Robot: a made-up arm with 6 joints. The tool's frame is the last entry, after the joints.
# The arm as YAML. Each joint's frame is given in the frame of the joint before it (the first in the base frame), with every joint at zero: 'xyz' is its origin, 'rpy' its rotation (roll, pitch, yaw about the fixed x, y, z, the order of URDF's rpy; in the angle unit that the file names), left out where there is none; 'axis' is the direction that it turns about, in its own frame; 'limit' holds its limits. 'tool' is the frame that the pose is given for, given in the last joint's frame.
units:
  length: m
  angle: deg
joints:
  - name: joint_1
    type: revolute
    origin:
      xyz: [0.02, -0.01, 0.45]
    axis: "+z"
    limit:
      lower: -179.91
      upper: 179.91
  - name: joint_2
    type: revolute
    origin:
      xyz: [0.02, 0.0, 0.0]
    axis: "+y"
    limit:
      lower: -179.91
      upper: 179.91
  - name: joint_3
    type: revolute
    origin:
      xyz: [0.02, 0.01, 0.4]
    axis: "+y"
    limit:
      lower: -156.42
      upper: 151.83
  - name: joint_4
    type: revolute
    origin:
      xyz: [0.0, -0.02, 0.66]
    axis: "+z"
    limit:
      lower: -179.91
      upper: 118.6
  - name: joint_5
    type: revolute
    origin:
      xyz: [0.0, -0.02, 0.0]
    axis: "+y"
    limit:
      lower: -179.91
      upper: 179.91
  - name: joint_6
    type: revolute
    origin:
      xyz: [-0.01, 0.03, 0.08]
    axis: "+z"
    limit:
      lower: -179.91
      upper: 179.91
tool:
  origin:
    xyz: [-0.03, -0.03, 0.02]
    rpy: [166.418, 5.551, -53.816]
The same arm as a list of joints. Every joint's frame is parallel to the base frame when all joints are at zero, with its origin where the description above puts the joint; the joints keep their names.
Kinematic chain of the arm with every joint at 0, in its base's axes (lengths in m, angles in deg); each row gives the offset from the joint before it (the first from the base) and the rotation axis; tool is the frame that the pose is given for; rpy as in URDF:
joint_1: xyz 0.02 -0.01 0.45 axis +z
joint_2: xyz 0.02 0 0 axis +y
joint_3: xyz 0.02 0.01 0.4 axis +y
joint_4: xyz 0 -0.02 0.66 axis +z
joint_5: xyz 0 -0.02 0 axis +y
joint_6: xyz -0.01 0.03 0.08 axis +z
tool: xyz -0.03 -0.03 0.02 rpy 166.42 5.55 -53.82
Joint limits (deg, base to tool): -179.91..179.91 -179.91..179.91 -156.42..151.83 -179.91..118.6 -179.91..179.91 -179.91..179.91

